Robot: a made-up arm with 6 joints. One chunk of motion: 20 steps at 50 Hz.
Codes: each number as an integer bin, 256 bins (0 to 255) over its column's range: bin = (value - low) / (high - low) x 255, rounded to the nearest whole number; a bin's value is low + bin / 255 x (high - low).
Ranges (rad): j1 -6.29..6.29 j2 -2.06..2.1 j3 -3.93..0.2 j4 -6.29..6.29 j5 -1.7..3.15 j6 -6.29..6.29
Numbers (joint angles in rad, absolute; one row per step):
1: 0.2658 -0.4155 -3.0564 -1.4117 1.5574 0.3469
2: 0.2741 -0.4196 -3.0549 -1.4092 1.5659 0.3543
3: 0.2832 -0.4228 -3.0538 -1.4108 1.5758 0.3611
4: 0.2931 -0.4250 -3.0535 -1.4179 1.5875 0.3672
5: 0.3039 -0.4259 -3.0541 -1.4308 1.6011 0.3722
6: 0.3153 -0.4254 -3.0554 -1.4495 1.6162 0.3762
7: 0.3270 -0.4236 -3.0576 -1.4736 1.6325 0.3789
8: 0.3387 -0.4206 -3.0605 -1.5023 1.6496 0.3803
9: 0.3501 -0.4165 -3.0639 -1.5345 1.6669 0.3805
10: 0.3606 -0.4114 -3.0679 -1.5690 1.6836 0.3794
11: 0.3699 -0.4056 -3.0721 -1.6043 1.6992 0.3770
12: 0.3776 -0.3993 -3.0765 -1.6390 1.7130 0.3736
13: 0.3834 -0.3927 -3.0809 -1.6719 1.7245 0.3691
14: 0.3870 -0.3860 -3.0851 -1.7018 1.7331 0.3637
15: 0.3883 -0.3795 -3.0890 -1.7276 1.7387 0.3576
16: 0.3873 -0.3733 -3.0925 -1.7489 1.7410 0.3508
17: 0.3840 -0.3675 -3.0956 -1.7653 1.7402 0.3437
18: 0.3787 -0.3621 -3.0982 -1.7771 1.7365 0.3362
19: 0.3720 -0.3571 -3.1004 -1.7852 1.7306 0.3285
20: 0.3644 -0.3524 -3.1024 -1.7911 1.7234 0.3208
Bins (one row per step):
1: 133 101 54 99 171 135
2: 133 101 54 99 172 135
3: 133 100 54 99 172 135
4: 133 100 54 99 173 135
5: 134 100 54 98 174 135
6: 134 100 54 98 174 135
7: 134 100 54 98 175 135
8: 134 100 54 97 176 135
9: 135 101 53 96 177 135
10: 135 101 53 96 178 135
11: 135 101 53 95 179 135
12: 135 102 53 94 179 135
13: 135 102 52 94 180 135
14: 135 103 52 93 181 135
15: 135 103 52 92 181 135
16: 135 103 52 92 181 135
17: 135 104 52 92 181 134
18: 135 104 51 91 181 134
19: 135 104 51 91 180 134
20: 135 105 51 91 180 134

